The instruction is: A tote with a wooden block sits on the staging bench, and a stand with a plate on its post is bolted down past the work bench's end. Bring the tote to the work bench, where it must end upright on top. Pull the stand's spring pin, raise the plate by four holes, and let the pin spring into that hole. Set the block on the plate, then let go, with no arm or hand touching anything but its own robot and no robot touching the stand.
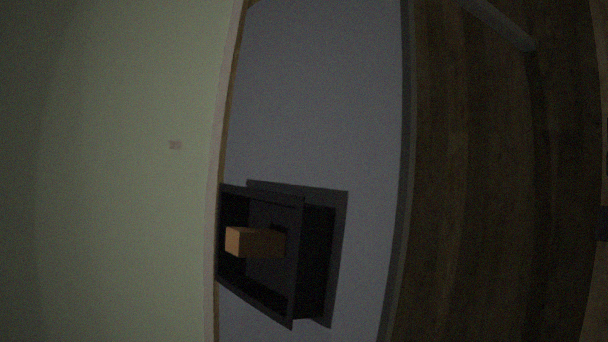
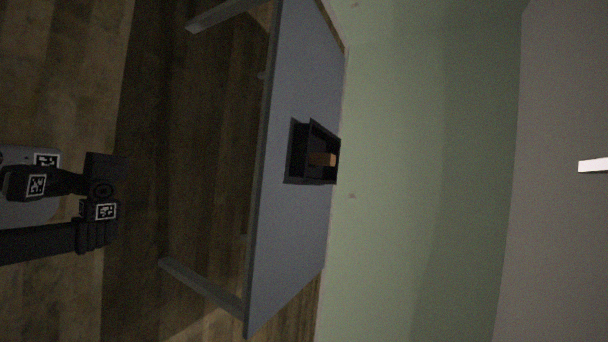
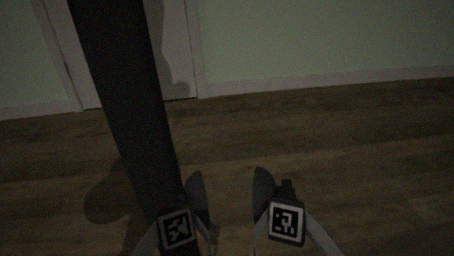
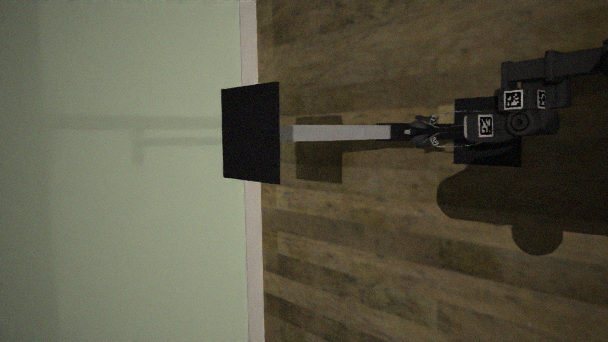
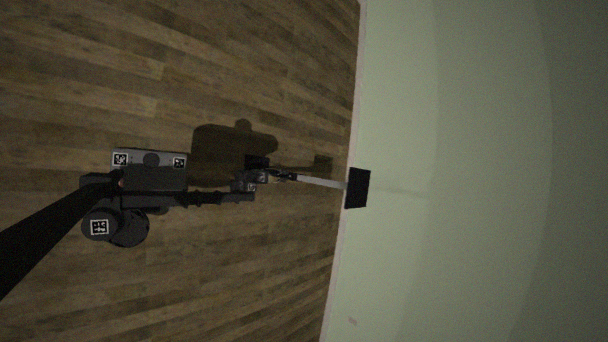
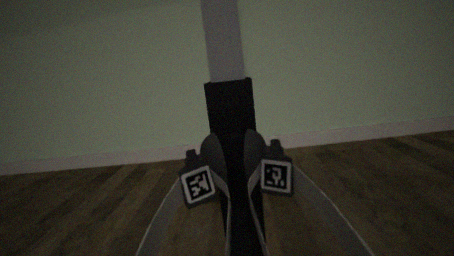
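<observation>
The black tote (image 1: 316,260) (image 2: 300,150) stands upright on the grey staging bench (image 1: 320,100) (image 2: 295,220), with the orange-brown wooden block (image 1: 262,243) (image 2: 321,159) inside. The r1 gripper (image 3: 230,197) is open and empty, away from the tote. The stand's black plate (image 4: 250,132) (image 5: 357,187) tops its pale post (image 4: 340,132) (image 5: 320,181) (image 6: 225,40), which rises from a dark sleeve (image 6: 230,105). The r2 gripper (image 4: 414,131) (image 6: 234,150) is shut on the spring pin at the sleeve. The pin is mostly hidden by the fingers and darkness. The work bench cannot be made out.
A long dark bar (image 3: 120,100) runs beside r1's left finger. A door (image 3: 175,50) and wall lie beyond. The staging bench has legs (image 2: 200,290) on its near side. The stand's dark base (image 4: 465,160) lies under r2's wrist. The green wall (image 5: 425,250) is behind the plate.
</observation>
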